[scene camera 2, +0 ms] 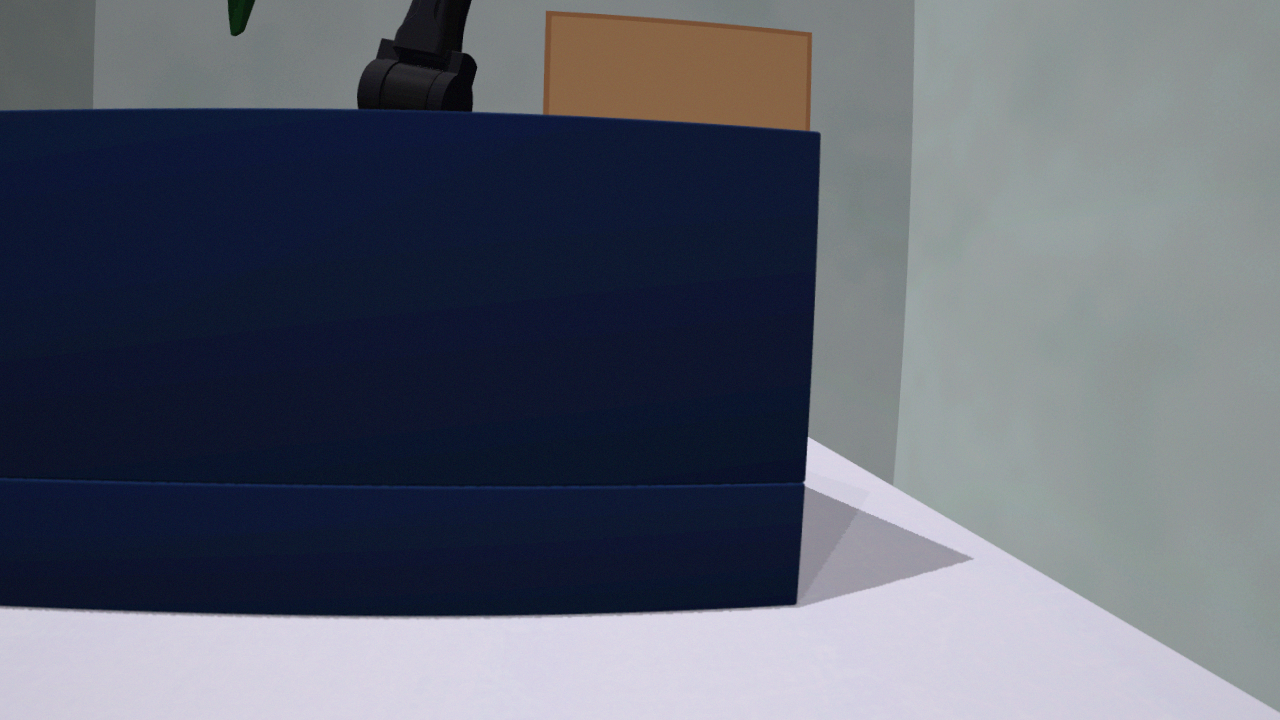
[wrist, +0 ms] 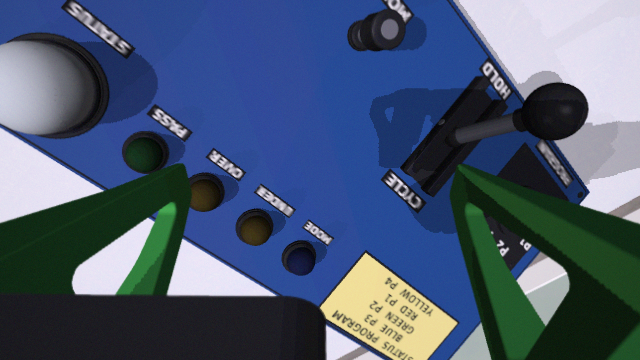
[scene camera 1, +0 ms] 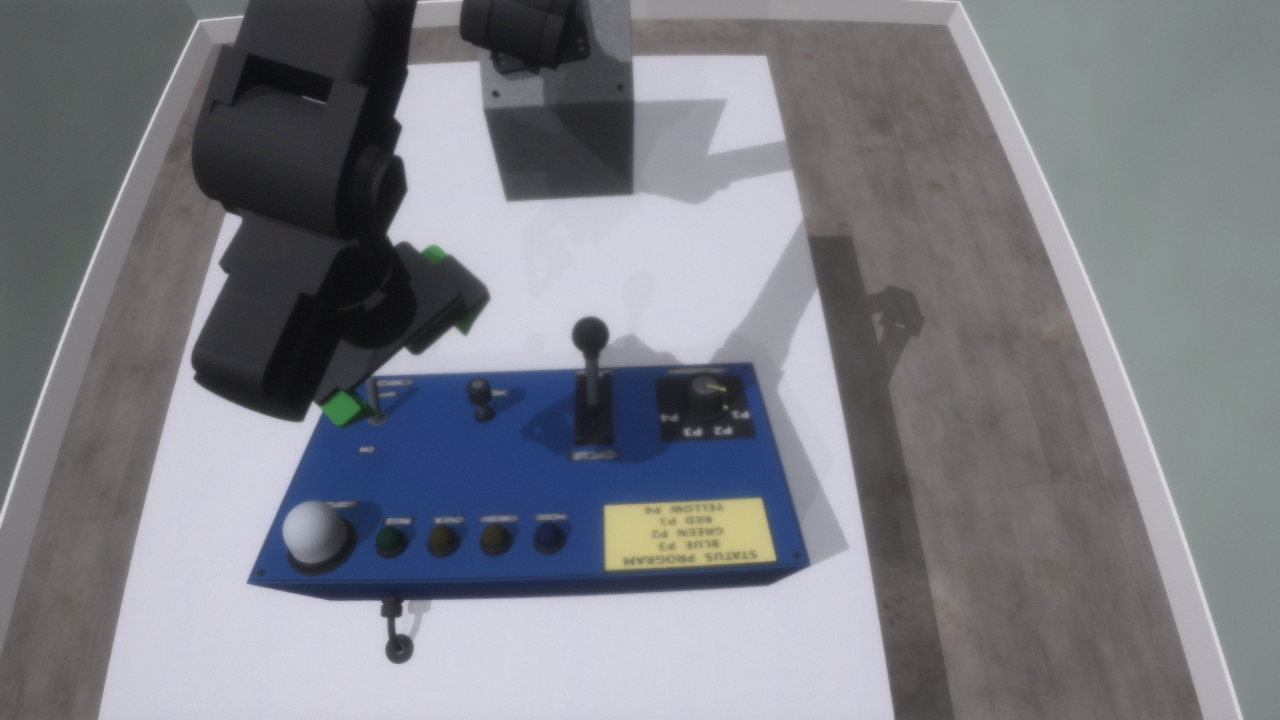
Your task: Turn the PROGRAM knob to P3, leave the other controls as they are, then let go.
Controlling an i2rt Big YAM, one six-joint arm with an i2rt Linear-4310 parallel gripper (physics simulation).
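Places are measured from the arm's base along level axes (x ahead, y left, z up), in millimetres.
Pixels of known places: gripper, fingertip midpoint: [scene camera 2: 151, 13] [wrist: 320, 178] [scene camera 1: 417, 369]; arm's base, origin of the base link: [scene camera 1: 537, 32].
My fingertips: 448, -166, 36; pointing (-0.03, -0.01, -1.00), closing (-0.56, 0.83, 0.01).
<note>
For each thing: its top centre in the pictures, then the offset to it from my fingertips, as dx, dy, dz. "*": a spot on its surface instead. Level surfaces: height alone.
- PROGRAM knob, middle of its top: [scene camera 1: 706, 386] +13, +259, -143
- black dial plate, its level: dz -189
- tall ball-topped lever, middle of its top: [wrist: 569, 124] [scene camera 1: 589, 326] -66, +152, -108
- small black knob, middle of its top: [wrist: 375, 45] [scene camera 1: 476, 394] -30, +23, -136
- toggle, middle of its top: [scene camera 1: 367, 391] -62, -93, -144
- white dome, surface spot: [wrist: 40, 87] [scene camera 1: 314, 505] * +74, -121, -71
- yellow note, surface spot: [scene camera 1: 689, 534] [wrist: 392, 320] * +162, +198, -111
The PROGRAM knob [scene camera 1: 705, 394] is a dark round knob at the far right corner of the blue control panel [scene camera 1: 501, 474] [scene camera 2: 402, 313] [wrist: 270, 90]. Its pale pointer line faces right, toward the P1 side of the black dial plate [scene camera 1: 669, 394] [wrist: 530, 170]. P3 is printed on the plate's near side. In the wrist view the knob is hidden behind the right finger. My gripper [scene camera 1: 408, 360] [wrist: 320, 178] is open and empty. It hangs above the panel's left part in scene camera 1, well left of the knob. One green fingertip shows at the top of scene camera 2.
A tall ball-topped lever [scene camera 1: 589, 335] [wrist: 555, 111] stands between my gripper and the knob. Also present are a small black knob [scene camera 1: 479, 392] [wrist: 387, 30], a toggle [scene camera 1: 374, 400], a white dome [scene camera 1: 313, 532] [wrist: 40, 87], coloured lamps and a yellow note [scene camera 1: 689, 534] [wrist: 390, 305].
</note>
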